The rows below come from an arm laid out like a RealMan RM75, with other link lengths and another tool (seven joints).
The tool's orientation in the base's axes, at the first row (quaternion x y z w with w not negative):
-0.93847, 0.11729, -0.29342, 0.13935
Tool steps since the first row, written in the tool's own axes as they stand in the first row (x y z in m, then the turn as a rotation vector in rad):
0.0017, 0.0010, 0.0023, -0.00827, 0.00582, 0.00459
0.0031, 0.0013, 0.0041, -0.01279, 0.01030, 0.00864
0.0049, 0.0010, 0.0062, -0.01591, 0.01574, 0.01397
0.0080, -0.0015, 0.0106, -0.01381, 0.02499, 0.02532
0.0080, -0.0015, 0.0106, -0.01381, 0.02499, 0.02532
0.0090, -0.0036, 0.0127, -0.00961, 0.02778, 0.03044
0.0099, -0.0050, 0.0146, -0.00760, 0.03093, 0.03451
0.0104, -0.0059, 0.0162, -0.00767, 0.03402, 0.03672
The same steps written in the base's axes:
0.0026, -0.0010, -0.0013, -0.00475, -0.00205, -0.00983
0.0047, -0.0014, -0.0021, -0.00662, -0.00409, -0.01685
0.0074, -0.0012, -0.0027, -0.00676, -0.00720, -0.02446
0.0128, 0.0010, -0.0037, 0.00026, -0.01428, -0.03539
0.0128, 0.0010, -0.0037, 0.00026, -0.01428, -0.03539
0.0151, 0.0031, -0.0042, 0.00622, -0.01717, -0.03817
0.0171, 0.0045, -0.0047, 0.00977, -0.01993, -0.04138
0.0186, 0.0055, -0.0054, 0.01058, -0.02237, -0.04418

